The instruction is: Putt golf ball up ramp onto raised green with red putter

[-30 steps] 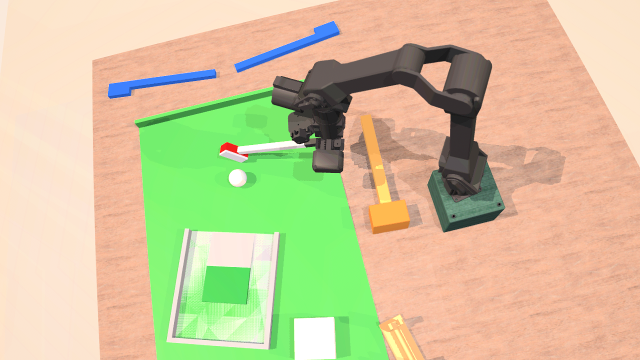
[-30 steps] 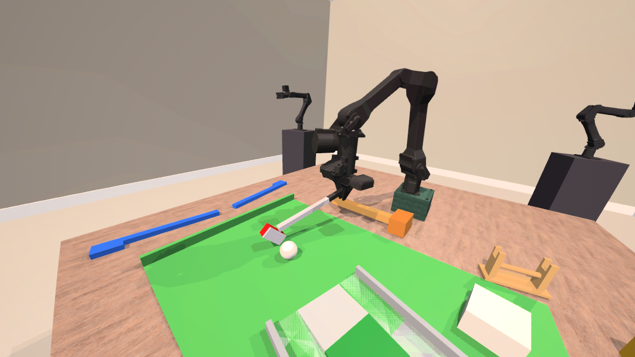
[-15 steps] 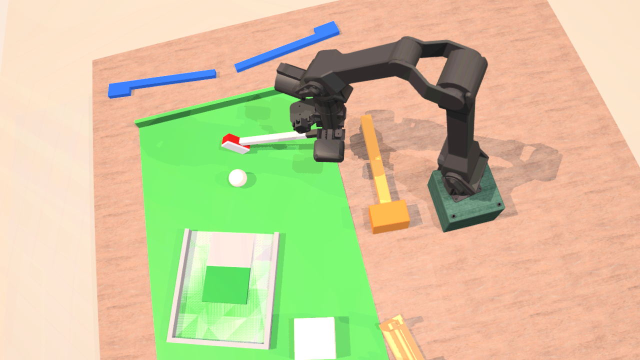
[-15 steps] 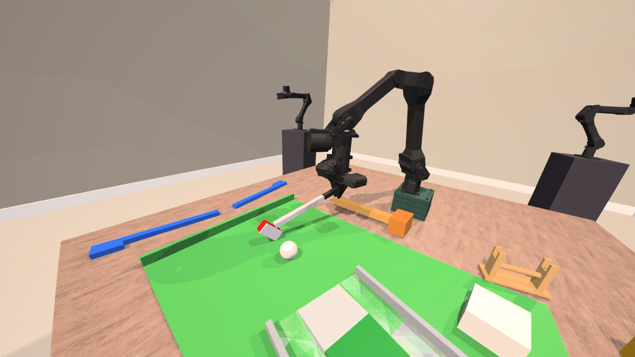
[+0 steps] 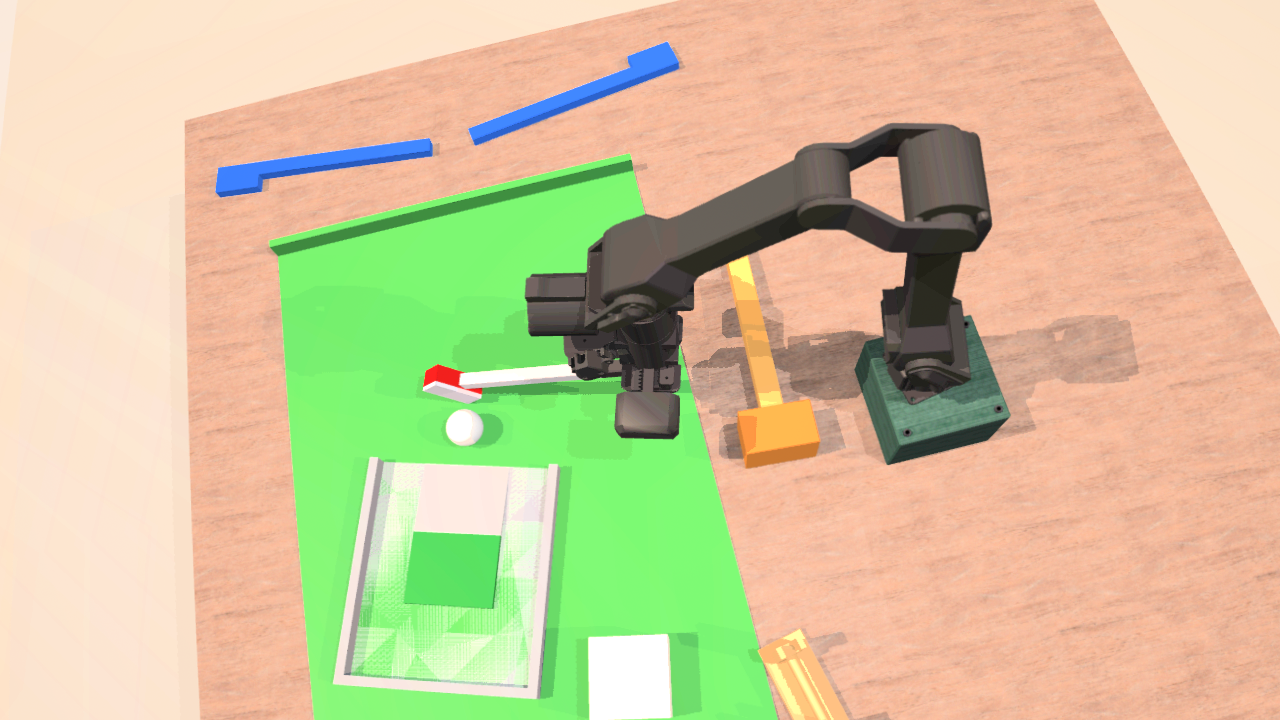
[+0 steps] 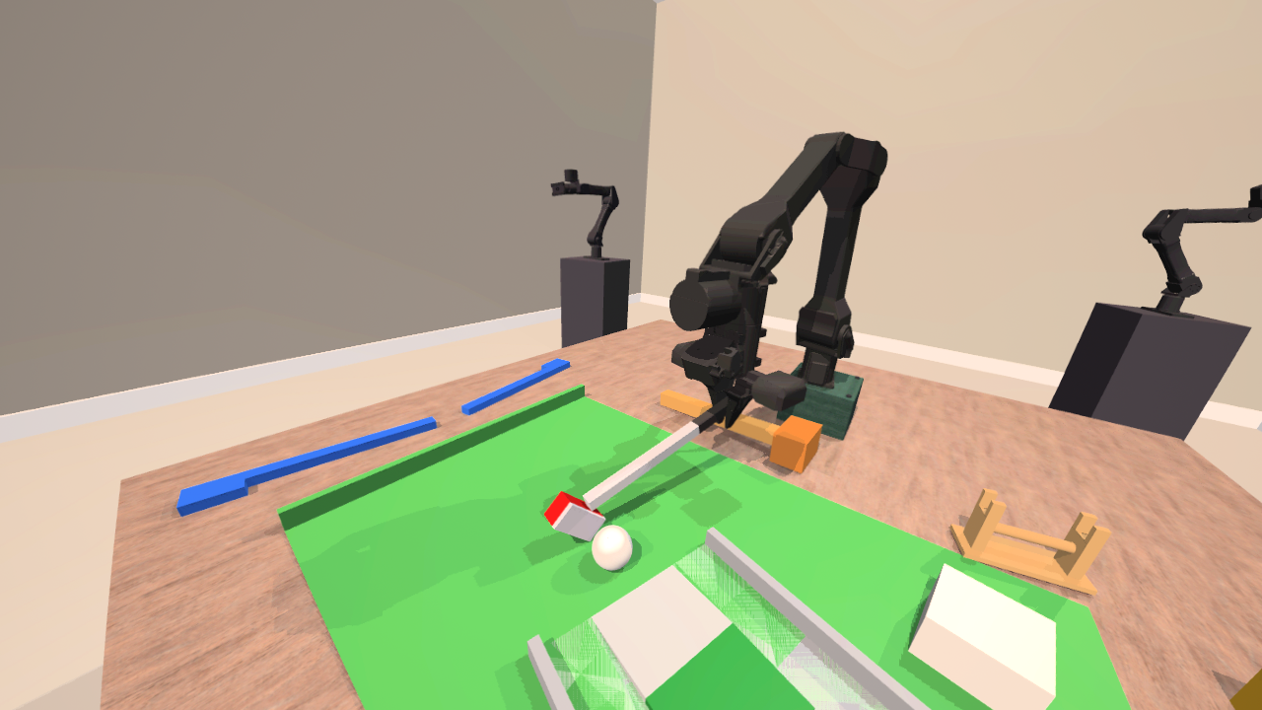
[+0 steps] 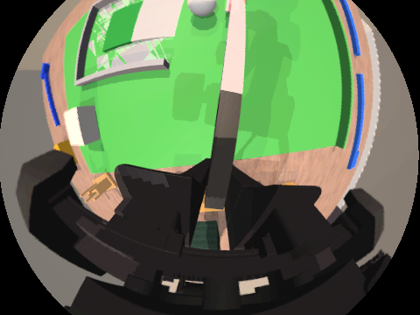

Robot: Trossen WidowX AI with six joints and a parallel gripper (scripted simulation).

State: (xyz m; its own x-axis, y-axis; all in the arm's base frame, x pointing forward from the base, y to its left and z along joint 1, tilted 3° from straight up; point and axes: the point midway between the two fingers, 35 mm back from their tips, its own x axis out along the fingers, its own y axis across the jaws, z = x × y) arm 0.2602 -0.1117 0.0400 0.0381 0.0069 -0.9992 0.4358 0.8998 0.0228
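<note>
My gripper tip is now 12 cm short of the red putter, 5 cm to the left of it and 1 cm above it. From my gripper tip the other things lie so: wooden stand (36 cm to the left, 4 cm below, 1 cm behind); then white golf ball (23 cm ahead, 5 cm below, 4 cm to the right); then white block (27 cm to the left, 15 cm ahead, 5 cm below).
</note>
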